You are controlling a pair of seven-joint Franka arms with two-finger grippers.
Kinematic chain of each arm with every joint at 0, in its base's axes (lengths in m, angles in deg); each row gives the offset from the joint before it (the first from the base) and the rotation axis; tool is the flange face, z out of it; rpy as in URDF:
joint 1: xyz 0 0 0.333 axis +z
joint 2: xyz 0 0 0 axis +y
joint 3: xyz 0 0 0.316 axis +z
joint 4: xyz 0.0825 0 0 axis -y
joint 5: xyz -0.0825 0 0.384 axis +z
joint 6: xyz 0 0 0 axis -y
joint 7: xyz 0.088 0 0 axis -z
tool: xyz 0 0 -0.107 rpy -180 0 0
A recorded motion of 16 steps. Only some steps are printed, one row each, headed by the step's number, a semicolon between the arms.
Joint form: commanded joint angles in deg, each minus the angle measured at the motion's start. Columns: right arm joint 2, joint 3, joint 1, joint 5, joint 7, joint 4, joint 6; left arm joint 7, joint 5, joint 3, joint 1, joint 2, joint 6, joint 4.
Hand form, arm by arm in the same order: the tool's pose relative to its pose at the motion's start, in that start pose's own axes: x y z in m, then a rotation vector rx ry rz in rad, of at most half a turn. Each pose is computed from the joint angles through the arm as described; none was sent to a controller.
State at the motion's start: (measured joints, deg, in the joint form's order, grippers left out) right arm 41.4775 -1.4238 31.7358 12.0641 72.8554 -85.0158 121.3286; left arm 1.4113 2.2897 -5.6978 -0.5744 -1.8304 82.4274 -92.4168
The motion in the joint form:
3: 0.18 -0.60 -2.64 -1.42 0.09 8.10 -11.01; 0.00 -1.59 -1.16 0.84 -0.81 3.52 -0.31
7: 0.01 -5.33 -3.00 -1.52 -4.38 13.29 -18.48; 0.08 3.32 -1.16 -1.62 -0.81 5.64 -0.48
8: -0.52 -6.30 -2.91 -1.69 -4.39 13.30 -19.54; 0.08 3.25 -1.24 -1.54 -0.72 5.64 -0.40
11: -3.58 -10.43 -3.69 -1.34 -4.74 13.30 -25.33; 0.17 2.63 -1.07 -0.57 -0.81 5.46 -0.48
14: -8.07 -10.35 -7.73 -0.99 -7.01 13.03 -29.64; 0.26 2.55 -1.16 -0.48 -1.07 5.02 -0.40
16: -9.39 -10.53 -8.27 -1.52 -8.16 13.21 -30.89; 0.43 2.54 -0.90 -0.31 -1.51 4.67 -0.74
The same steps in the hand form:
3: 0.0281 -0.0039 -0.0521 -0.0489 -0.0038 0.0199; 0.0017 0.0065 -0.0101 -0.0230 0.0707 0.0078
7: 0.0674 0.0058 -0.0947 -0.0839 0.0248 -0.0010; 0.0055 0.0200 -0.0134 0.0671 0.1058 0.0441
8: 0.0734 0.0105 -0.1018 -0.0936 0.0325 0.0097; 0.0060 0.0201 -0.0133 0.0658 0.1057 0.0443
11: 0.1073 0.0397 -0.1420 -0.1306 0.0357 0.0759; 0.0052 0.0106 -0.0126 0.0533 0.1014 0.0269
14: 0.1372 0.0734 -0.1942 -0.1135 0.0027 0.0983; 0.0027 0.0108 -0.0147 0.0525 0.0996 0.0280
16: 0.1407 0.0819 -0.2107 -0.1108 0.0075 0.0865; -0.0005 0.0069 -0.0149 0.0523 0.0946 0.0231

